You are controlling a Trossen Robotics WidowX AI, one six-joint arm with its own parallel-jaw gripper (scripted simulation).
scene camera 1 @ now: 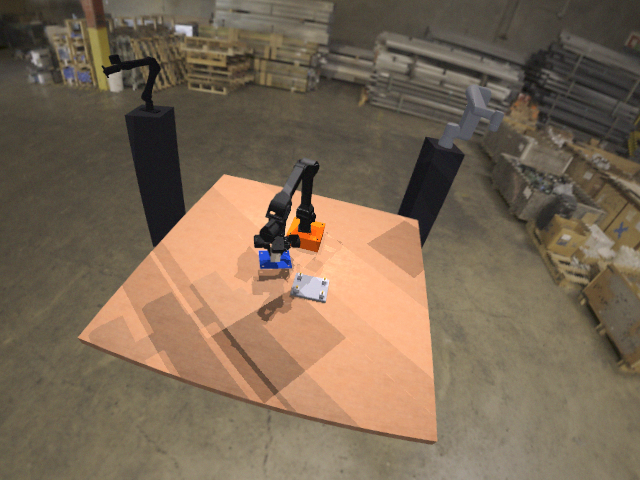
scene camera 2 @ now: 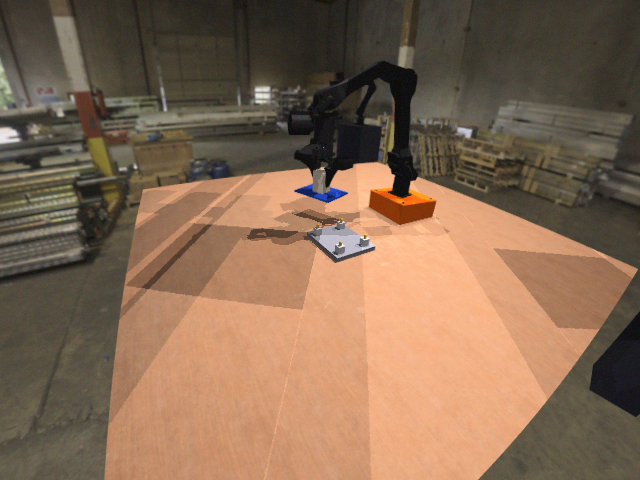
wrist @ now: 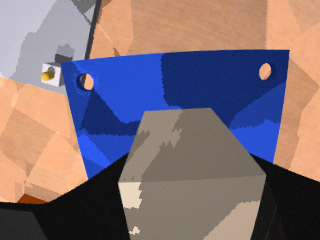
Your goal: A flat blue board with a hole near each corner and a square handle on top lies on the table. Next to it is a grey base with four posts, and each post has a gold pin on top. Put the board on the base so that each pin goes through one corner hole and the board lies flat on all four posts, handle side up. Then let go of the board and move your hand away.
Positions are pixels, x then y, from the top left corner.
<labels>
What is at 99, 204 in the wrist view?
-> The gripper.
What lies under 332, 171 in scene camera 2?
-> The gripper.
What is the gripper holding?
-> A blue board.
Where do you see a grey base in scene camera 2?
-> At 330, 236
</labels>
